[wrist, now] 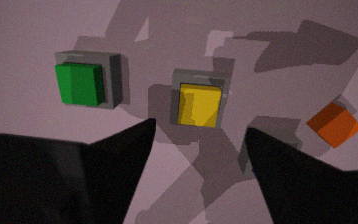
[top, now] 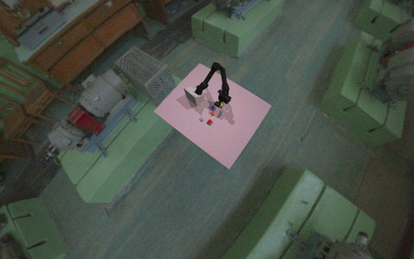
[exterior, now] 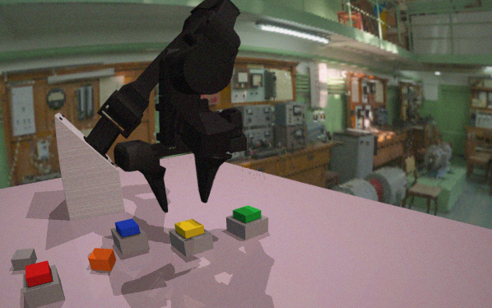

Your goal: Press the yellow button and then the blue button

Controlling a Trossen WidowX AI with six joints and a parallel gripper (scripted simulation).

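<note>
Right now the yellow button is 3 cm below my gripper tip. The rest, counted from my gripper tip: blue button: 4 cm behind, 9 cm to the right, 3 cm below; then orange block: 14 cm to the right, 6 cm below; then green button: 10 cm to the left, 3 cm below.
</note>
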